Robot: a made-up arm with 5 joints.
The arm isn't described. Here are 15 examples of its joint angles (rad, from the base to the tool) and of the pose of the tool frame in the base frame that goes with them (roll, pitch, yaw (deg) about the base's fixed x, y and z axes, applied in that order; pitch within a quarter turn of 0, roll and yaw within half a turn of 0; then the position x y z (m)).
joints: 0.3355 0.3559 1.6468 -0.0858 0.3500
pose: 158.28 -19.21 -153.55 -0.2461 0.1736 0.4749
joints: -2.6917 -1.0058 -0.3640 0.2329 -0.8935
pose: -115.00 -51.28 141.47 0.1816 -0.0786 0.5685
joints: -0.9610 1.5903 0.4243 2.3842 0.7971
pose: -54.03 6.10 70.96 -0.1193 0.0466 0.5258
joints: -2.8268 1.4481 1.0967 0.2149 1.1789
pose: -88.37 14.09 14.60 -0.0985 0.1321 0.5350
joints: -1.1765 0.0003 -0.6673 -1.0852 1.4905
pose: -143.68 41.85 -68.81 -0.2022 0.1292 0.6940
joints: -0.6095 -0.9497 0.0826 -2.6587 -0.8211
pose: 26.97 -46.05 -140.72 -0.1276 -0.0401 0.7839
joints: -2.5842 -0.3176 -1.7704 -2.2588 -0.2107
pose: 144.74 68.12 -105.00 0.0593 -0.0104 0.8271
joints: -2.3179 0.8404 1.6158 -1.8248 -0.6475
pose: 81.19 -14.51 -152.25 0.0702 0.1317 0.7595
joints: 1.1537 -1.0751 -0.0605 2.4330 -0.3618
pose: 54.83 32.78 142.69 -0.2791 -0.1272 0.5212
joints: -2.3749 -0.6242 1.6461 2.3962 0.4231
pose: 79.15 -28.05 31.90 0.1246 -0.1481 0.7919
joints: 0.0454 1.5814 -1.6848 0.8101 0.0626
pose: 58.63 7.16 -25.52 0.0184 0.0665 0.6403
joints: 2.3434 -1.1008 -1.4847 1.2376 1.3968
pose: -77.96 19.06 57.44 -0.0158 -0.1790 0.3324
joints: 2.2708 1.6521 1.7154 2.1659 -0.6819
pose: 123.55 11.87 145.22 0.0042 0.1133 0.6910
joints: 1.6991 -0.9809 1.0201 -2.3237 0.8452
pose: 69.40 9.47 -101.20 -0.1858 -0.1095 0.4543
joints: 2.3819 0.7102 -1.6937 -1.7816 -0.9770
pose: 148.64 36.48 -72.15 0.0215 0.0685 0.6655
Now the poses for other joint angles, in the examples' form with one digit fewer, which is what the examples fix.
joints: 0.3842 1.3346 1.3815 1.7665 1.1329
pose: 162.1 5.8 71.5 0.010 0.046 0.512
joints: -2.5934 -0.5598 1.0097 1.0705 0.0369
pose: 137.5 68.0 64.7 0.258 -0.092 0.728
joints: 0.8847 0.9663 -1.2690 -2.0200 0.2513
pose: 6.1 8.6 -157.7 0.062 -0.001 0.560
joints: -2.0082 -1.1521 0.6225 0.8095 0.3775
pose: 135.5 48.9 69.8 0.206 -0.145 0.807
